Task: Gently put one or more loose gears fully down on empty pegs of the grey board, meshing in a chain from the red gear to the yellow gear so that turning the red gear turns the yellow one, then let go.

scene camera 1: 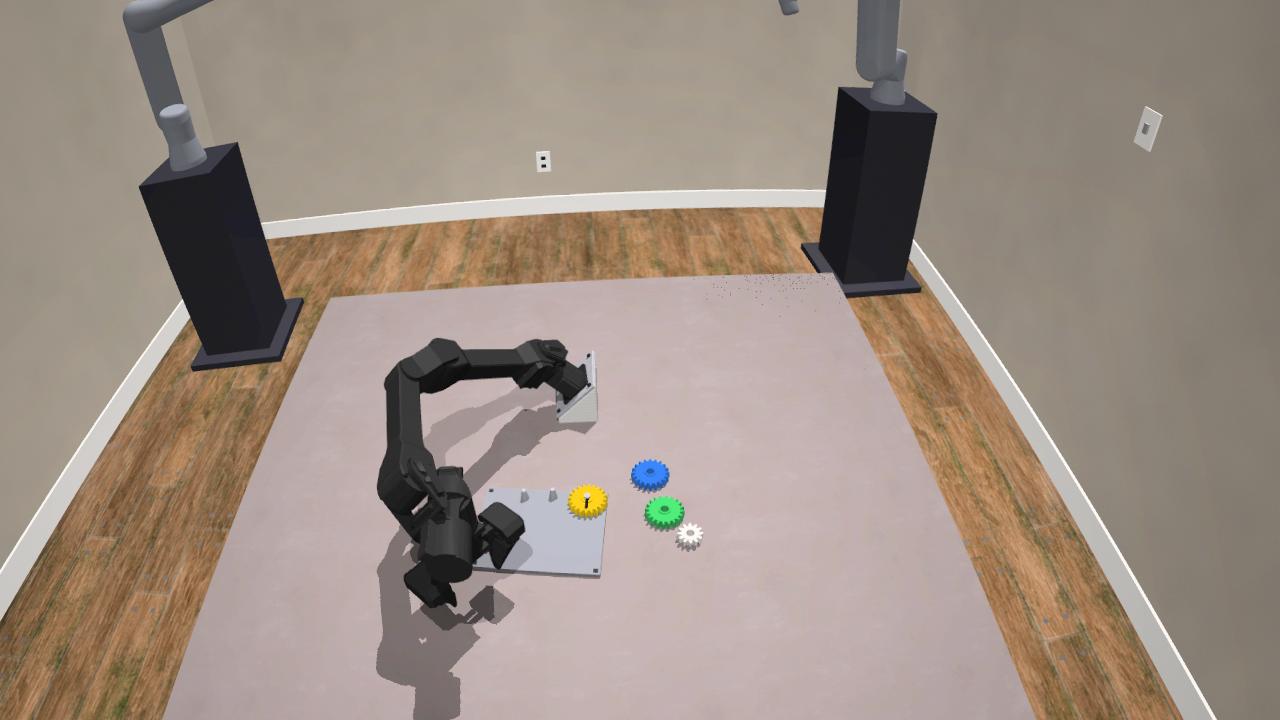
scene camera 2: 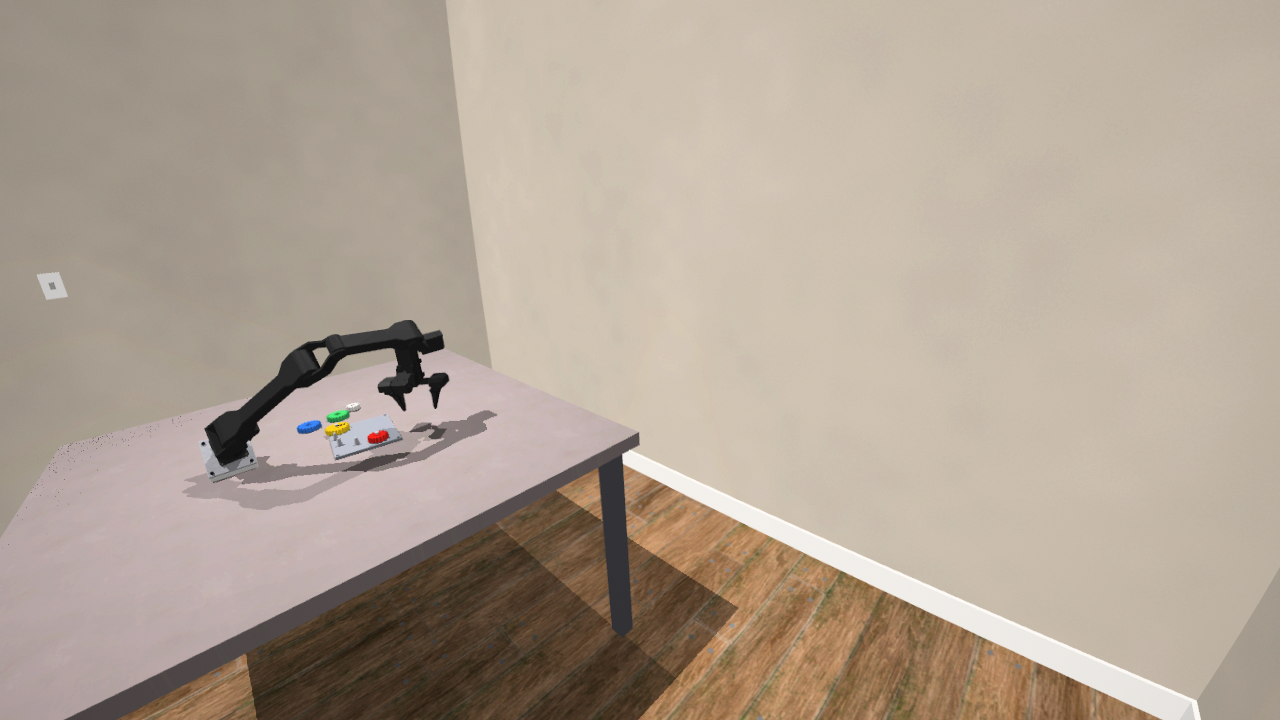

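Where they show: gripper, between the fingertips: (scene camera 1: 475, 586) (scene camera 2: 420, 409); arm's base, origin of its link: (scene camera 1: 575, 384) (scene camera 2: 230, 450).
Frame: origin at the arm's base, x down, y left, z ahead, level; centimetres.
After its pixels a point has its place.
The grey board (scene camera 1: 563, 548) @(x 4.7, y -5.4, z 34.3 cm) (scene camera 2: 380, 423) @(x 4.7, y -6.0, z 35.9 cm) lies on the table. The yellow gear (scene camera 1: 577, 504) @(x 3.2, y -2.3, z 26.6 cm) (scene camera 2: 336, 429) @(x 3.2, y -2.5, z 24.8 cm) is on a peg at its corner. The red gear (scene camera 2: 377, 437) @(x 3.4, y -17.9, z 30.8 cm) sits on the board in scene camera 2; the gripper hides it in scene camera 1. Two empty pegs (scene camera 1: 523, 495) @(x 3.4, y -11.2, z 23.3 cm) (scene camera 1: 552, 494) @(x 3.4, y -6.2, z 23.7 cm) stand beside the yellow gear. The blue gear (scene camera 1: 649, 475) @(x 3.8, y 10.6, z 21.5 cm) (scene camera 2: 308, 426) @(x 3.9, y 9.2, z 20.1 cm), green gear (scene camera 1: 664, 513) @(x 3.8, y 11.7, z 30.2 cm) (scene camera 2: 337, 416) @(x 4.1, y 10.0, z 28.6 cm) and small white gear (scene camera 1: 689, 535) @(x 5.4, y 15.1, z 34.3 cm) (scene camera 2: 353, 406) @(x 3.8, y 13.7, z 34.8 cm) lie loose beside the board. My gripper (scene camera 1: 476, 584) @(x -0.5, y -18.8, z 43.7 cm) (scene camera 2: 418, 409) @(x -0.5, y -18.8, z 43.7 cm) is open and empty, above the table near the red gear's end.
The arm's light grey base mount (scene camera 1: 580, 410) @(x 2.5, y 0.4, z 4.7 cm) (scene camera 2: 214, 459) @(x 0.8, y -0.4, z -3.7 cm) stands behind the board. The arm arches at the left of the board in scene camera 1. The table (scene camera 1: 760, 402) @(x 5.5, y 35.5, z 4.8 cm) (scene camera 2: 134, 555) @(x 5.5, y -25.0, z -21.3 cm) extends around them. Two dark pedestals (scene camera 1: 210, 259) (scene camera 1: 872, 188) stand beyond the table.
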